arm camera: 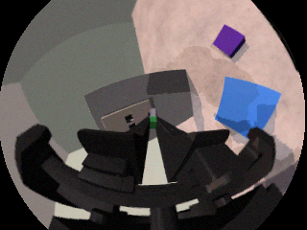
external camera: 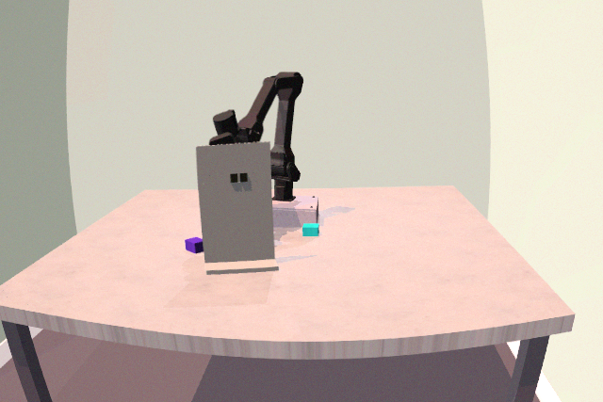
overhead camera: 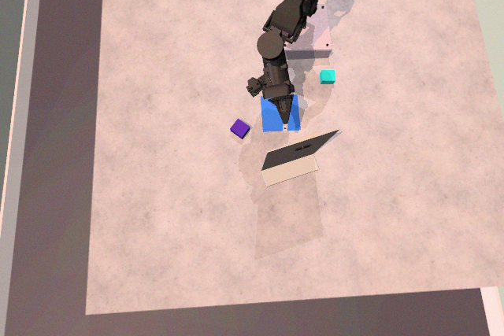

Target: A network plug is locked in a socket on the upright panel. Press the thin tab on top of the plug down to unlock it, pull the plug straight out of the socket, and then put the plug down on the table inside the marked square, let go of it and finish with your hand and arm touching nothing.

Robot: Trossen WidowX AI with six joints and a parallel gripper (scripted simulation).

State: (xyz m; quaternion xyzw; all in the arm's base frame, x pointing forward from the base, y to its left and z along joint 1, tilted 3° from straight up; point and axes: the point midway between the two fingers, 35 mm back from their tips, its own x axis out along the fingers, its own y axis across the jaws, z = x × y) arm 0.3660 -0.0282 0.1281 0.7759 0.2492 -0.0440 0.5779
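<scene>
My gripper tip is now 90 mm past the blue marked square and 180 mm above it. The rest, counted from my gripper tip: upright grey panel (70 mm ahead, 40 mm to the left, 50 mm below); then purple cube (20 mm behind, 120 mm to the right, 170 mm below); then green network plug (10 mm ahead).
</scene>
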